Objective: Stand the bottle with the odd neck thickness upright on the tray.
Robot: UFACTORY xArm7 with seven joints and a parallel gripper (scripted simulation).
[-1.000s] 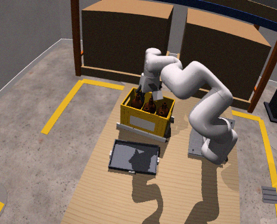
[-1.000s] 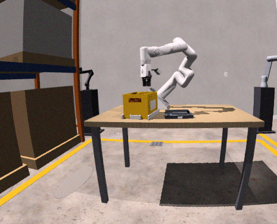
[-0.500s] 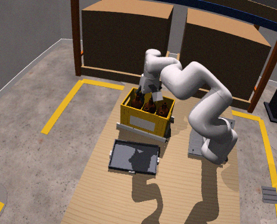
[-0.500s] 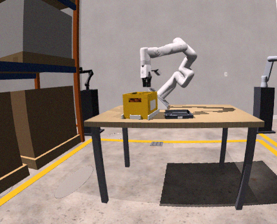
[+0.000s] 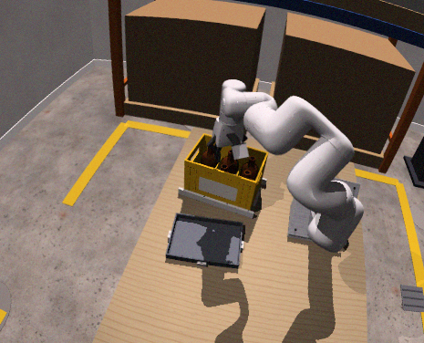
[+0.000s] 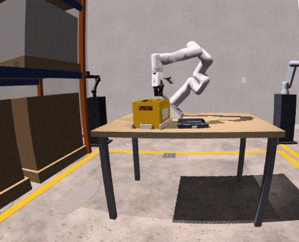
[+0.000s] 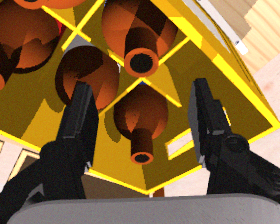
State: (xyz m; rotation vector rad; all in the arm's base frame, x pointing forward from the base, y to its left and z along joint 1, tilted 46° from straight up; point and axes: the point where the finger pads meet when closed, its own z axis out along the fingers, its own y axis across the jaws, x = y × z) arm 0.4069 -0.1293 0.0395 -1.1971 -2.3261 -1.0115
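Now: hand 14 cm above the yellow crate and 5 cm to the left of it. Also, from my hand: dark grey tray 23 cm to the left, 21 cm below, 1 cm ahead.
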